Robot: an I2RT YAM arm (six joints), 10 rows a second.
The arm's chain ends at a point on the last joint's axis. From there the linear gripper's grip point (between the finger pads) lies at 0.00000 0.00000 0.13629 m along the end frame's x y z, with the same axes.
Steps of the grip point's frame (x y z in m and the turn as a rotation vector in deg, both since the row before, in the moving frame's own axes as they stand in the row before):
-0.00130, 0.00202, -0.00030, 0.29, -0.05, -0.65
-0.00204, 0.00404, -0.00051, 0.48, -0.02, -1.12
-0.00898, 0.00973, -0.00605, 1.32, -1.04, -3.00
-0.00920, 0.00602, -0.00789, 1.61, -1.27, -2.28
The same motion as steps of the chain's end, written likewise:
-0.00118, 0.00271, -0.00030, 0.29, -0.05, -0.65
-0.00198, 0.00518, -0.00051, 0.48, -0.02, -1.12
-0.00643, 0.01280, -0.00599, 1.32, -1.04, -3.00
-0.00610, 0.00979, -0.00780, 1.61, -1.27, -2.28

